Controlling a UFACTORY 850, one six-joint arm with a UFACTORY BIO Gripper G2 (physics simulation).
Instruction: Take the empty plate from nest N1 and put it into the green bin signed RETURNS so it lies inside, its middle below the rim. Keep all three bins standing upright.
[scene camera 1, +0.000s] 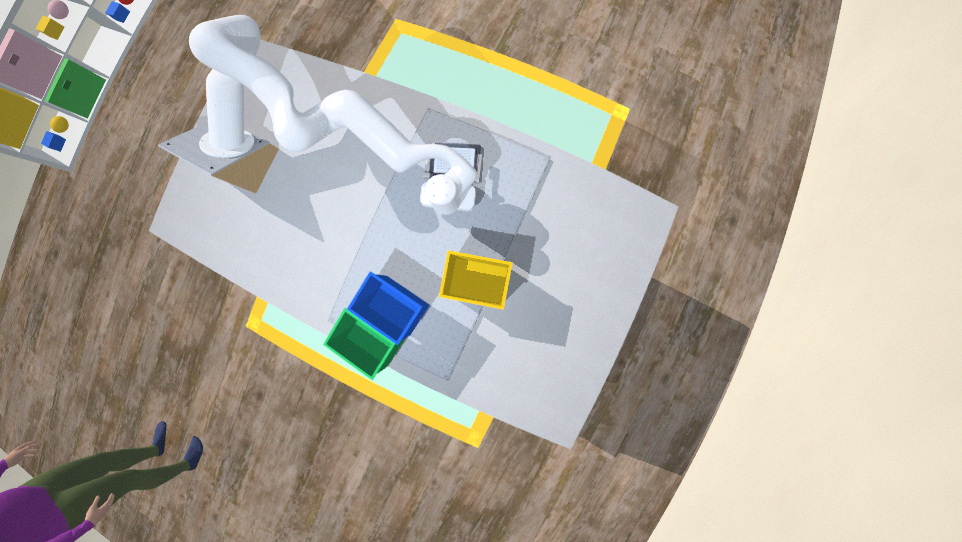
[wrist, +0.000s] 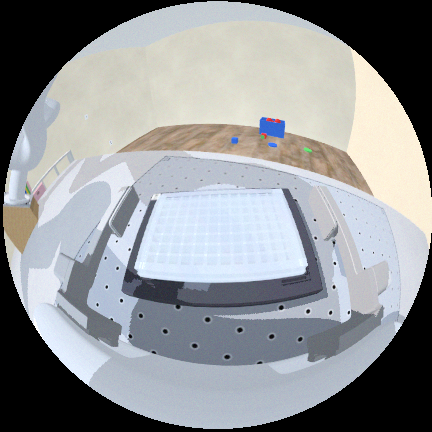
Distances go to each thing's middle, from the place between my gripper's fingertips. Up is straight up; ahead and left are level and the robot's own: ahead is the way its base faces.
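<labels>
Pale plate (wrist: 229, 235): 20 mm to the right of my hand, 30 mm below it.
</labels>
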